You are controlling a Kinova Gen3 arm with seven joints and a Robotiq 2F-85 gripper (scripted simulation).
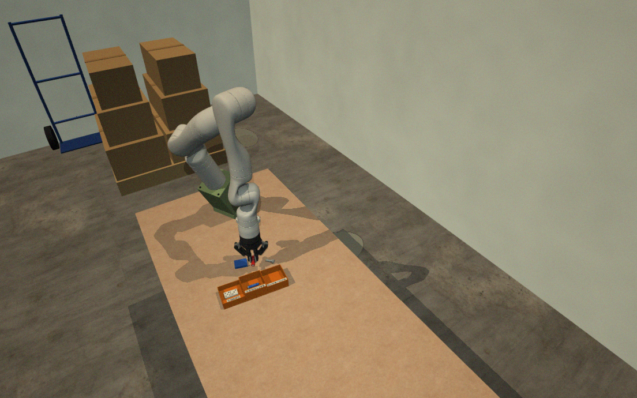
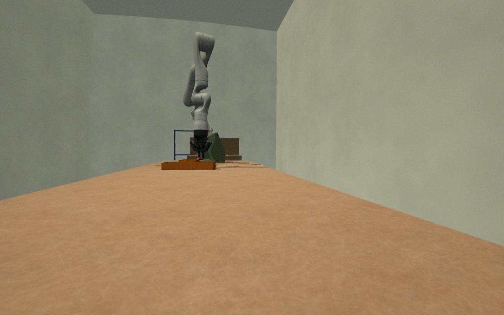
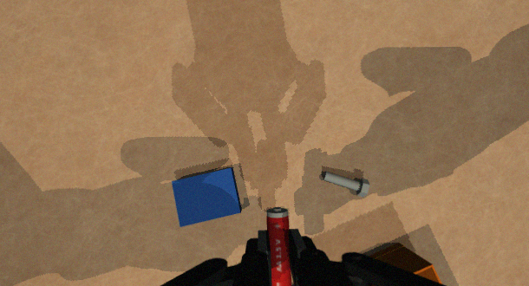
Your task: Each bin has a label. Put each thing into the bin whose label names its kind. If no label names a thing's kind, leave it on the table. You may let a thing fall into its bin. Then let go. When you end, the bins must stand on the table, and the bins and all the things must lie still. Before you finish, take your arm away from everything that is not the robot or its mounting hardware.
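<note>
Right now my hand is 90 mm short of the joined orange bins, 40 mm to the left of it and 40 mm above it. Also, from my hand: grey bolt: 70 mm to the left, 60 mm below; then red battery: 20 mm below; then blue block: 60 mm below, 50 mm behind, 40 mm to the right.
</note>
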